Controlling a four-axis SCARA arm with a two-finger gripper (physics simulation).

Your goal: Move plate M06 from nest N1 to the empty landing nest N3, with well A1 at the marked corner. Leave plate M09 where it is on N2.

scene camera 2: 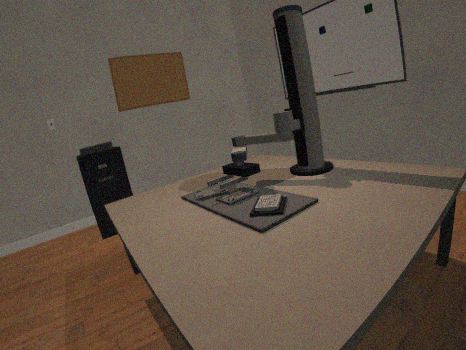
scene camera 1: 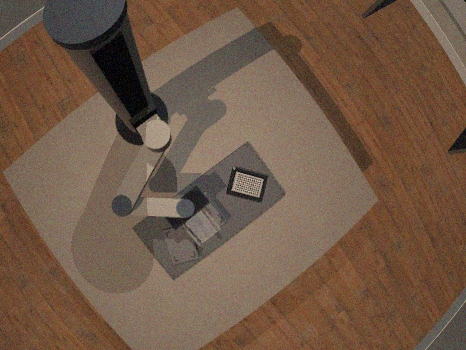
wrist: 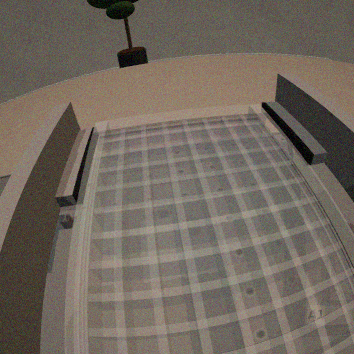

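Note:
The clear gridded plate M06 [scene camera 1: 202,227] [wrist: 200,215] is between the two fingers of my gripper [scene camera 1: 204,225] [wrist: 179,99], which is shut on it. The plate is raised above the board. A small A1 mark [wrist: 316,314] shows at the lower right of the wrist view, on or through the plate. Landing nest N3 [scene camera 2: 239,196] is at the middle of the board; the plate and arm largely cover it in scene camera 1. Nest N1 [scene camera 1: 181,251] is at the board's lower left, without a plate. White plate M09 [scene camera 1: 248,184] [scene camera 2: 269,202] sits on black nest N2 [scene camera 1: 245,198].
The grey board [scene camera 1: 270,187] [scene camera 2: 300,201] carries the nests and lies on the table [scene camera 1: 310,200] [scene camera 2: 260,265]. The arm's column [scene camera 1: 112,65] [scene camera 2: 305,90] stands behind it. A potted plant [wrist: 132,56] stands beyond the table in the wrist view.

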